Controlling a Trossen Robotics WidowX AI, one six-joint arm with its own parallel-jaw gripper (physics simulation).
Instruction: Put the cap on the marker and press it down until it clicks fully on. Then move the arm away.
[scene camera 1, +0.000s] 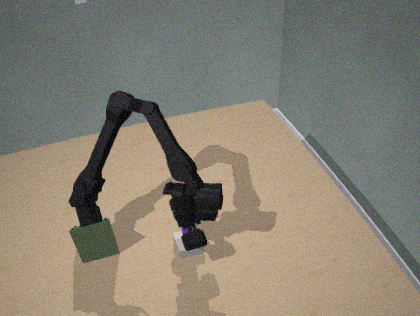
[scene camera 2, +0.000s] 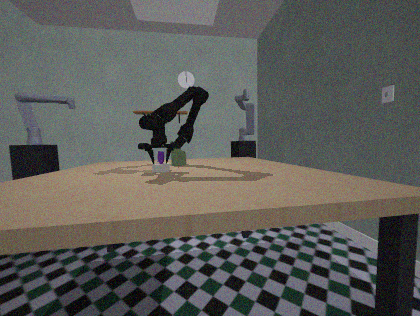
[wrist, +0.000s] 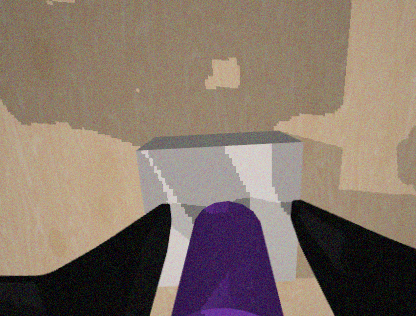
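Where they show: gripper, fingertip midpoint: (scene camera 2: 160, 163) (wrist: 230, 210); arm's base at its link origin: (scene camera 1: 90, 224).
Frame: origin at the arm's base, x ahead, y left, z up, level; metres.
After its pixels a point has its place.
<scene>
A purple upright piece (scene camera 1: 185, 230) @[z -0.032, x 0.246, y -0.119 m] (scene camera 2: 160, 158) @[z -0.059, x 0.270, y -0.114 m] (wrist: 227, 260) @[z -0.040, x 0.270, y -0.113 m] stands on a pale grey-white block (scene camera 1: 179, 242) @[z -0.086, x 0.227, y -0.110 m] (scene camera 2: 161, 169) @[z -0.109, x 0.293, y -0.112 m] (wrist: 200, 172) @[z -0.085, x 0.282, y -0.106 m] on the table. I cannot tell cap from marker body in it, and no seam between them shows. My gripper (scene camera 1: 189, 236) @[z -0.085, x 0.260, y -0.116 m] (scene camera 2: 160, 162) @[z -0.085, x 0.260, y -0.116 m] (wrist: 230, 210) @[z -0.085, x 0.260, y -0.116 m] is open and points down over the block. Its black fingers are on both sides of the purple piece, with a gap at each side in the wrist view. In scene camera 1 a finger hides part of the block and the piece.
A green block (scene camera 1: 95, 241) @[z -0.039, x -0.006, y -0.035 m] (scene camera 2: 179, 158) @[z -0.079, x 0.058, y 0.008 m] is at the foot of my arm. The wooden table (scene camera 1: 310, 240) @[z -0.123, x 0.592, y -0.282 m] (scene camera 2: 280, 195) @[z -0.123, x 0.811, y 0.136 m] has a far right edge near a wall. Two grey robot arms (scene camera 2: 31, 117) (scene camera 2: 249, 117) stand on dark pedestals in the background.
</scene>
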